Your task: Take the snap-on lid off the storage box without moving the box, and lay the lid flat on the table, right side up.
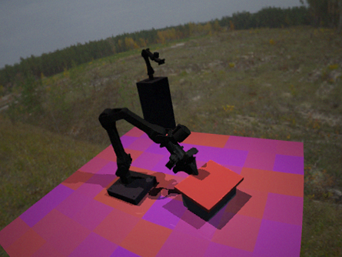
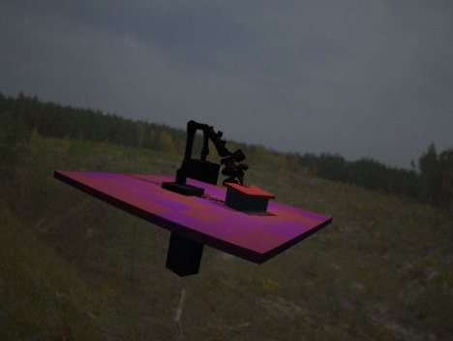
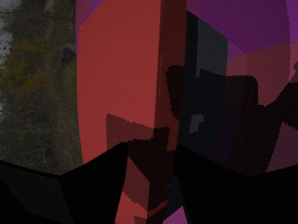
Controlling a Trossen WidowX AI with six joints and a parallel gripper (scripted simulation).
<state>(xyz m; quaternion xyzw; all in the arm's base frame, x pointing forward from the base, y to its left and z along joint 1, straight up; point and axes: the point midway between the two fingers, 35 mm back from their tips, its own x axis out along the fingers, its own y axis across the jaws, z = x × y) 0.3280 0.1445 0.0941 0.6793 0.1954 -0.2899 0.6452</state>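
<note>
My gripper tip is 80 mm short of the red lid and 10 mm to the left of it. Round my gripper tip: dark grey storage box (70 mm ahead, 60 mm below, 10 mm to the right).
</note>
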